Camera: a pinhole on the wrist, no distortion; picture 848 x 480 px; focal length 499.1 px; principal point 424.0 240.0 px. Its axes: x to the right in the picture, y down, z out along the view. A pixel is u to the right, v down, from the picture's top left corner.
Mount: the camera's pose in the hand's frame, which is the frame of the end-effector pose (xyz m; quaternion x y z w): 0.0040 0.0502 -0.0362 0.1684 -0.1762 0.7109 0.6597
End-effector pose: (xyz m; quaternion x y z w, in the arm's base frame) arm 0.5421 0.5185 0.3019 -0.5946 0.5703 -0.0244 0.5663
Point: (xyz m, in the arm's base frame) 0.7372 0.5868 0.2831
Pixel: 376 195
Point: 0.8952 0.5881 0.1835
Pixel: 430 66
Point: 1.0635 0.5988 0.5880
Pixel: 129 314
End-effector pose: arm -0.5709 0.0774 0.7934 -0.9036 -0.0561 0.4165 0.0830
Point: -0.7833 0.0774 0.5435
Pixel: 672 156
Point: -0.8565 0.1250 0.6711
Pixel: 563 367
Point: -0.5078 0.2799 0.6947
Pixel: outside the picture
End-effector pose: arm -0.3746 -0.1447 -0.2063 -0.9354 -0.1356 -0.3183 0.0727
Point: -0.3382 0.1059 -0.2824
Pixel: 138 213
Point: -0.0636 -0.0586 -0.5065
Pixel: 654 150
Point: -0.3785 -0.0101 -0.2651
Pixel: 142 306
